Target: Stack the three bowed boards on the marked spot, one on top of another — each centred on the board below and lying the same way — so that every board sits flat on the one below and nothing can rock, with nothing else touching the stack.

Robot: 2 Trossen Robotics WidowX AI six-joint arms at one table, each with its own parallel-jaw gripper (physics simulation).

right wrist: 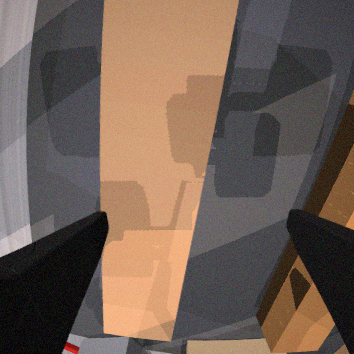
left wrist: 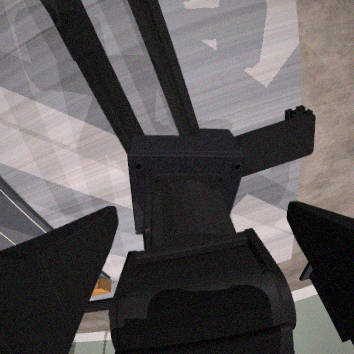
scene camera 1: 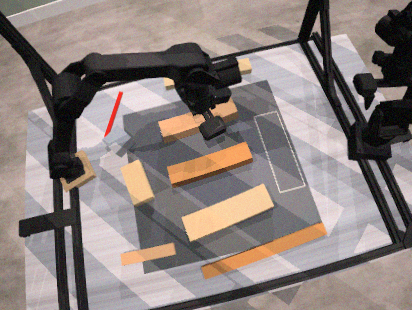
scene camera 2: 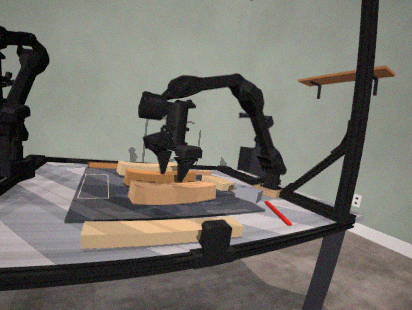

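Pixels of known places: left gripper, between the fingertips: (left wrist: 202,212); right gripper, between the fingertips: (right wrist: 198,219) (scene camera 1: 202,121) (scene camera 2: 170,178); left arm's base, origin of its link: (left wrist: 184,200) (scene camera 1: 373,138) (scene camera 2: 9,159); right arm's base, origin of its link: (scene camera 1: 73,170) (scene camera 2: 270,187).
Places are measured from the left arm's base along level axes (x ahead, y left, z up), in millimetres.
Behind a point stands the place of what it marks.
Three bowed boards lie apart on the dark mat: a light-orange one (scene camera 1: 172,128) {x 579, y 38, z -4 mm} (scene camera 2: 172,194) {x 505, y -42, z -24 mm} (right wrist: 155,150) {x 480, y -23, z -8 mm}, a deeper orange one (scene camera 1: 210,165) {x 450, y 136, z -8 mm} (scene camera 2: 137,176) {x 385, y 67, z -15 mm} and a pale one (scene camera 1: 227,212) {x 386, y 258, z -9 mm} (scene camera 2: 131,167) {x 332, y 189, z -14 mm}. The marked spot, a white outline (scene camera 1: 267,155) {x 292, y 70, z -51 mm} (scene camera 2: 108,186) {x 304, y 44, z -51 mm}, has no board inside it. My right gripper (scene camera 2: 172,176) {x 492, y 12, z 6 mm} (right wrist: 198,219) {x 492, y 12, z 6 mm} is open above the light-orange board, partly hiding it in scene camera 1. In the right wrist view that board lies nearer the left-hand fingertip; the deeper orange board shows beneath the other finger. My left gripper (left wrist: 202,212) {x 3, y -56, z 69 mm} is open and empty, away from the boards.
A pale block (scene camera 1: 137,182) {x 652, y 210, z -24 mm} (scene camera 2: 217,182) {x 652, y 167, z -28 mm}, a grey block (scene camera 2: 248,194) {x 737, y 54, z -30 mm} and a red stick (scene camera 1: 114,114) {x 804, y -15, z -53 mm} (scene camera 2: 278,213) {x 804, y -38, z -52 mm} lie near the right arm's base. A long pale beam (scene camera 1: 244,66) {x 391, y -236, z -33 mm} (scene camera 2: 140,235) {x 470, y -243, z -37 mm}, a long orange strip (scene camera 1: 265,250) {x 277, y 338, z -33 mm} and a short strip (scene camera 1: 148,254) {x 579, y 396, z -36 mm} lie around the mat.
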